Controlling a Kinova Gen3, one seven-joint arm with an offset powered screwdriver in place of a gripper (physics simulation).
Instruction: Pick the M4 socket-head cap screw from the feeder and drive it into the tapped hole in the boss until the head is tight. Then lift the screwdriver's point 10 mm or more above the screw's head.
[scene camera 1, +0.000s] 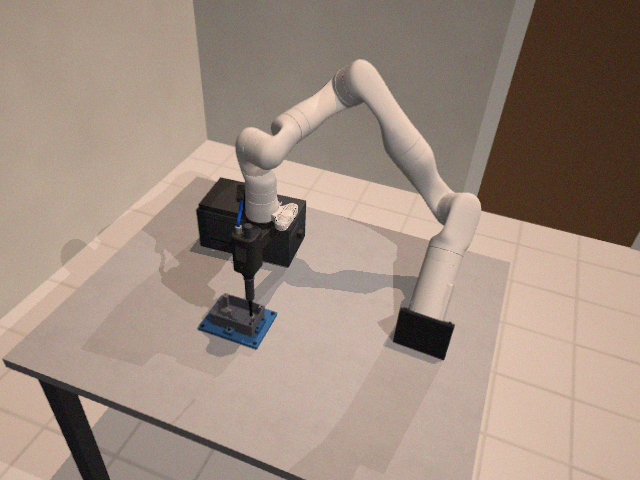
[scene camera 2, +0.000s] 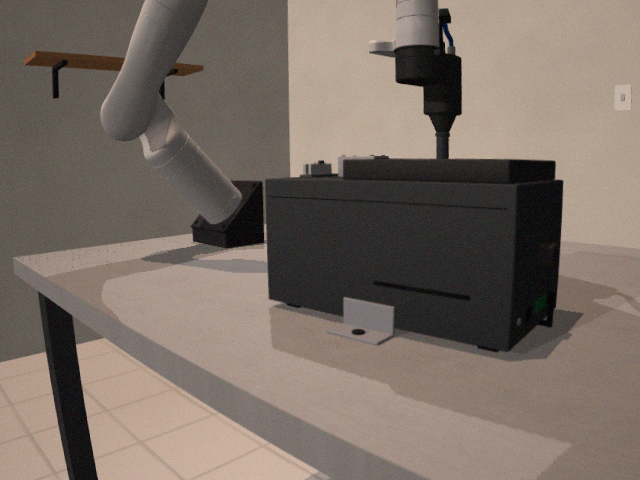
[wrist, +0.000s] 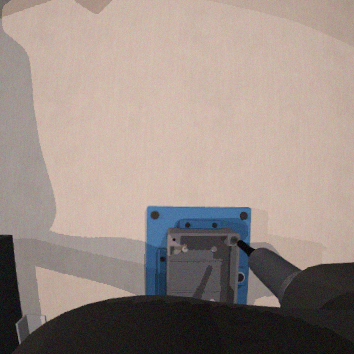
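My screwdriver (scene camera 1: 251, 304) (wrist: 242, 245) stands upright over the right-hand corner boss (wrist: 233, 240) of the grey open housing (scene camera 1: 235, 324) (wrist: 173, 280). Its black bit ends just above the boss, and no screw shows on the point. A small round grey shape, like a screw head, shows in the boss beside the bit in the wrist view; it is too small to tell how it is seated. In scene camera 2 the screwdriver (scene camera 2: 443, 103) shows behind the black feeder (scene camera 2: 392, 232) (scene camera 1: 214, 227), which hides its point.
The housing sits on a blue fixture plate (scene camera 1: 266, 330) (wrist: 200, 212) with dark corner holes. The feeder stands behind it on the table (scene camera 1: 330, 330). A small metal bracket (scene camera 2: 368, 315) is beside the feeder. The arm's black base (scene camera 1: 423, 333) (scene camera 2: 245, 222) stands at the right in scene camera 1.
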